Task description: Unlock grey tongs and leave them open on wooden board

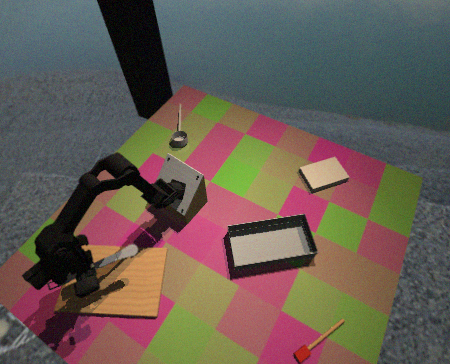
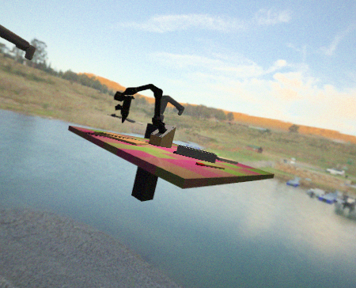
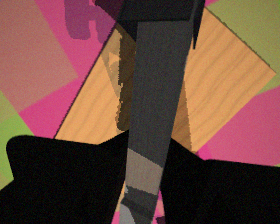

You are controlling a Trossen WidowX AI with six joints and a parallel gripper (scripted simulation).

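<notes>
My gripper tip is now 20 mm short of the wooden board, 20 mm to the right of it and 120 mm above it. Also, from my gripper tip: block 570 mm ahead, 800 mm to the left, 110 mm below; then roasting tin 470 mm ahead, 390 mm to the left, 100 mm below.
</notes>
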